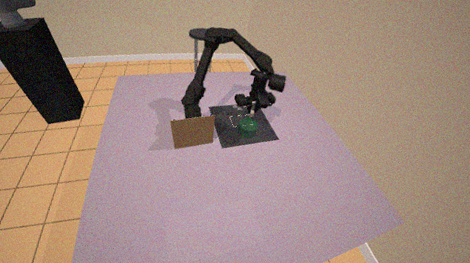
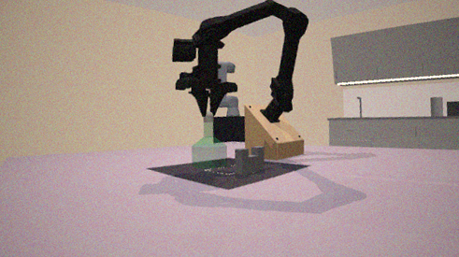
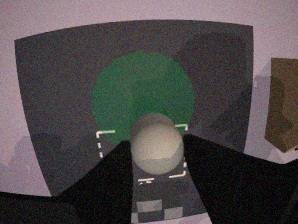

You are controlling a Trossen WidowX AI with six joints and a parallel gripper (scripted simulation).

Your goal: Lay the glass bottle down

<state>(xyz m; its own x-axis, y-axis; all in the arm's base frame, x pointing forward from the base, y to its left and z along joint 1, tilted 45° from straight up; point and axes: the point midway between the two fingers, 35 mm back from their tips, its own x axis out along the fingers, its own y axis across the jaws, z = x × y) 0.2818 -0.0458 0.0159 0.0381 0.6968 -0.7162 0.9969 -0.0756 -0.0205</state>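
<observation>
Right now my gripper tip is 50 mm above the green glass bottle. Round my gripper tip: dark mat 140 mm below, 80 mm to the left, 10 mm ahead.
</observation>
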